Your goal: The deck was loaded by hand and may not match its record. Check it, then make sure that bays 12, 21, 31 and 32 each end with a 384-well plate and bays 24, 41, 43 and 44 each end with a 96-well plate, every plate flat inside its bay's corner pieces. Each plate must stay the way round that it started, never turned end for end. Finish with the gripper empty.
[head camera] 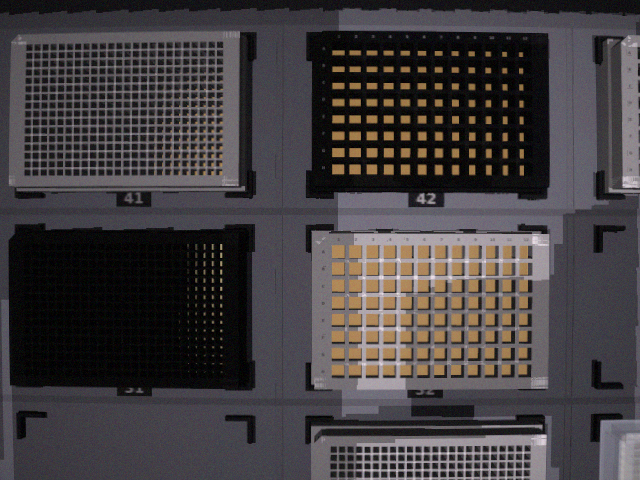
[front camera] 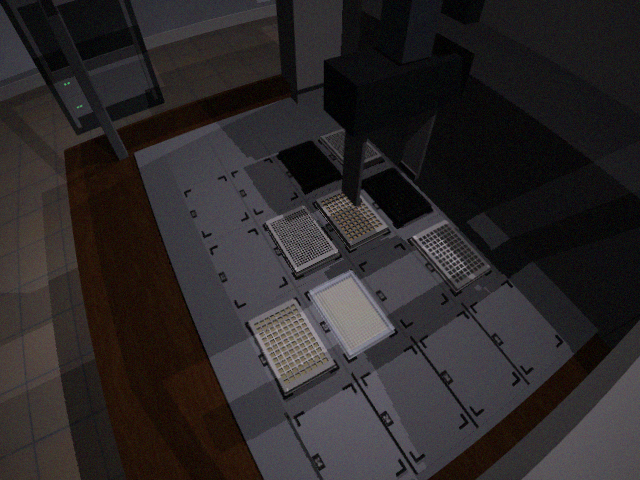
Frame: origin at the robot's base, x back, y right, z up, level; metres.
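Seen in the pictures: gripper, fingertip midpoint: (front camera: 380,184); robot's base, link origin: (front camera: 186,193).
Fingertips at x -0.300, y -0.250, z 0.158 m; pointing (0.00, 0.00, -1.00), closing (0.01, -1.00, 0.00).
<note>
Offsets run from my fingertips to a thing's top centre. "spot": to the spot under its first point.
Bay 41 holds a white 384-well plate {dx +0.236, dy -0.114, dz -0.143 m} (front camera: 336,142) (head camera: 124,108). Bay 42 holds a black 96-well plate {dx +0.072, dy -0.114, dz -0.143 m} (front camera: 400,198) (head camera: 429,111). Bay 43 holds a white 96-well plate {dx -0.092, dy -0.114, dz -0.143 m} (front camera: 449,255) (head camera: 629,129), cut off in the head view. Bay 31 holds a black 384-well plate {dx +0.236, dy -0.007, dz -0.143 m} (front camera: 310,165) (head camera: 118,310). Bay 32 holds a white 96-well plate {dx +0.072, dy -0.007, dz -0.143 m} (front camera: 343,222) (head camera: 429,310). Bays 12 {spot: dx +0.066, dy +0.207, dz -0.158 m} (front camera: 248,268), 21 (front camera: 266,183) (head camera: 134,454), 24 and 44 {spot: dx -0.251, dy -0.120, dz -0.143 m} (front camera: 516,320) show no plate. My gripper (front camera: 386,190) is open, its jaws apart above the back rows; it does not show in the head view.
A white 384-well plate {dx +0.072, dy +0.100, dz -0.143 m} (front camera: 302,240) (head camera: 429,462) sits in bay 22. A pale, clear-rimmed 384-well plate {dx -0.092, dy +0.100, dz -0.143 m} (front camera: 351,312) (head camera: 628,454) sits in bay 23. A white 96-well plate {dx -0.092, dy +0.207, dz -0.143 m} (front camera: 292,346) sits in bay 13. Black corner pieces mark the bays.
</note>
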